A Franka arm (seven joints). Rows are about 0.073 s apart.
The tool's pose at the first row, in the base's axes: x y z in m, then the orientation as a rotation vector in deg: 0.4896, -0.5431, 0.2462, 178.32, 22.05, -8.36
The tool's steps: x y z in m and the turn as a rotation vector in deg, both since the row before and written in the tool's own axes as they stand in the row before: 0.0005, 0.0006, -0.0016, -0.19, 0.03, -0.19; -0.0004, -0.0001, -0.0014, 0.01, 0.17, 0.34; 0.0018, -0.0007, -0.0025, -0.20, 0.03, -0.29; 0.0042, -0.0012, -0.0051, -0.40, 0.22, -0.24; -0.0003, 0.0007, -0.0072, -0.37, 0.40, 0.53; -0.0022, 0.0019, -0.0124, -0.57, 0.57, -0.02; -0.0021, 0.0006, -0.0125, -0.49, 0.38, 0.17; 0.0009, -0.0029, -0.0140, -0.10, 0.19, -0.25; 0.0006, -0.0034, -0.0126, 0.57, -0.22, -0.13; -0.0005, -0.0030, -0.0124, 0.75, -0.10, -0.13
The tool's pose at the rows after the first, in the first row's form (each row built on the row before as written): 0.4904, -0.5435, 0.2477, 178.11, 22.34, -8.27; 0.4901, -0.5435, 0.2491, 178.20, 21.81, -8.01; 0.4919, -0.5423, 0.2514, 177.97, 22.25, -7.92; 0.4961, -0.5400, 0.2561, 177.58, 22.61, -7.49; 0.4966, -0.5406, 0.2633, 177.37, 21.78, -6.78; 0.4958, -0.5426, 0.2759, 176.90, 21.79, -5.77; 0.4947, -0.5432, 0.2885, 176.51, 21.51, -5.07; 0.4956, -0.5396, 0.3023, 176.40, 21.90, -4.76; 0.4960, -0.5356, 0.3147, 176.90, 22.14, -5.23; 0.4955, -0.5324, 0.3270, 177.60, 22.39, -5.55
